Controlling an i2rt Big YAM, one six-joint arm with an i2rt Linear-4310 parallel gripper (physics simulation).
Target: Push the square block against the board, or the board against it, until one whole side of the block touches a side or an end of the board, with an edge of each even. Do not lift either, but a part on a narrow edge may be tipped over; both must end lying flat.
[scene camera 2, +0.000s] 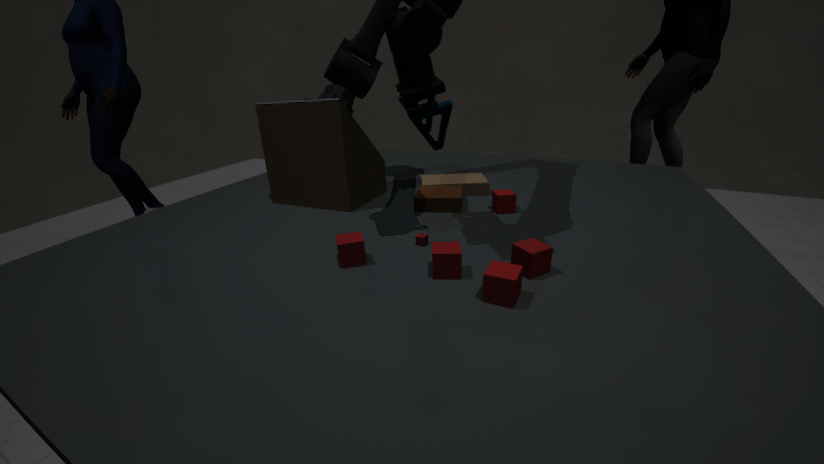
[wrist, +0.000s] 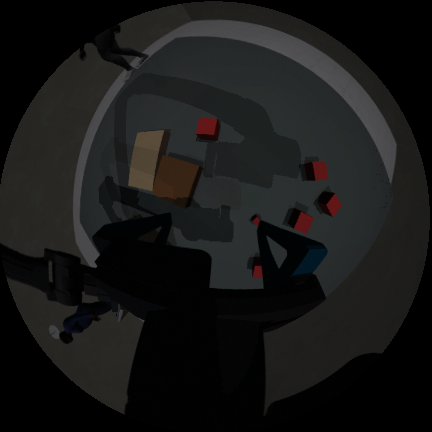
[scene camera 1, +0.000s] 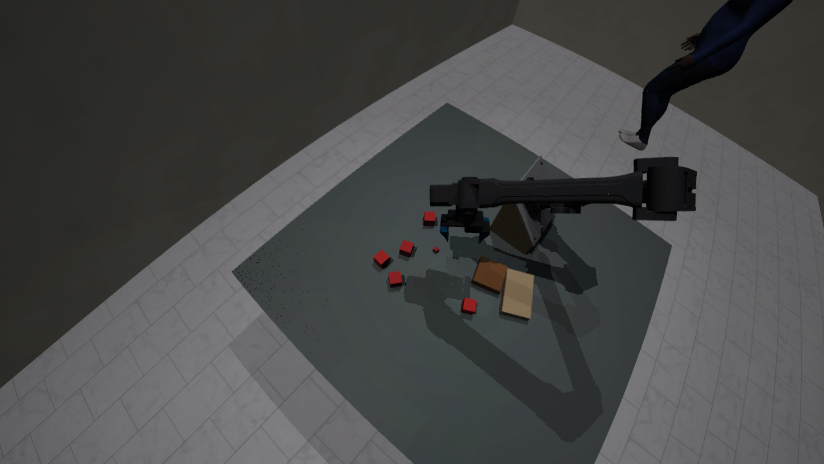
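Pixels of known places: gripper, fingertip midpoint: [scene camera 2: 432, 140] [wrist: 214, 221] [scene camera 1: 463, 241]; arm's base, origin of the base link: [scene camera 2: 328, 122].
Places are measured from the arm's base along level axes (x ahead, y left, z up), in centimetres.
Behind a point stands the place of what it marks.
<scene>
The square block [scene camera 1: 490, 275] {z -15.5, x 25.6, y 2.9 cm} [scene camera 2: 438, 204] {z -16.9, x 26.0, y -2.3 cm} [wrist: 176, 180] {z -15.6, x 25.3, y 1.6 cm} is brown and lies flat. The board [scene camera 1: 517, 293] {z -15.6, x 25.8, y 13.9 cm} [scene camera 2: 455, 187] [wrist: 146, 160] {z -15.5, x 25.4, y 12.5 cm} is pale wood, longer, and lies flat beside it. One side of the block faces a long side of the board, near one end. They touch or nearly touch there; the block looks slightly turned against the board, and their end edges do not look even. My gripper [scene camera 1: 463, 238] {z -2.3, x 27.6, y -10.6 cm} [scene camera 2: 438, 147] {z -2.3, x 27.6, y -10.6 cm} [wrist: 214, 221] {z -2.3, x 27.6, y -10.6 cm} is open and empty, above the table, to the upper left of the block in scene camera 1. The exact contact is hard to see.
A wedge-shaped stand [scene camera 1: 512, 229] {z -10.2, x 7.9, y 0.9 cm} [scene camera 2: 305, 155] {z -6.5, x -3.1, y -5.7 cm} is near the block on the arm's side. A red cube [scene camera 1: 469, 305] {z -14.7, x 39.4, y 2.1 cm} [scene camera 2: 503, 201] {z -16.0, x 39.2, y 0.0 cm} [wrist: 207, 128] {z -14.7, x 38.6, y 1.3 cm} lies near the block and board. Several other red cubes and a tiny red cube [scene camera 1: 435, 249] {z -17.1, x 28.1, y -18.3 cm} [scene camera 2: 422, 239] {z -17.4, x 28.1, y -19.1 cm} [wrist: 256, 220] {z -17.1, x 27.8, y -18.2 cm} lie farther off.
</scene>
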